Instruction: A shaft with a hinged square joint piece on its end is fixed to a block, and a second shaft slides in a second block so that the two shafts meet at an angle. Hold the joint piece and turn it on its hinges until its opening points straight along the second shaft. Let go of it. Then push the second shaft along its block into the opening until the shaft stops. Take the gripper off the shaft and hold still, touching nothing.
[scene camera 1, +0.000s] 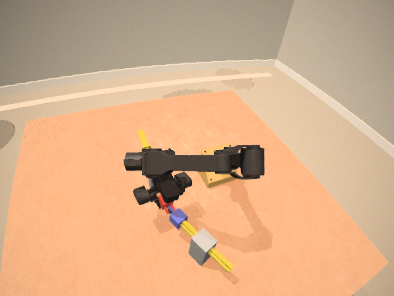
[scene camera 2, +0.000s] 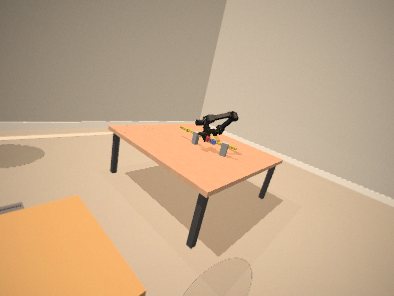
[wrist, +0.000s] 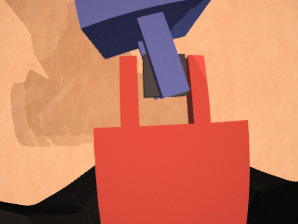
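Observation:
Gripper, mine (scene camera 1: 165, 206). Wrist view too: my gripper (wrist: 158, 157).

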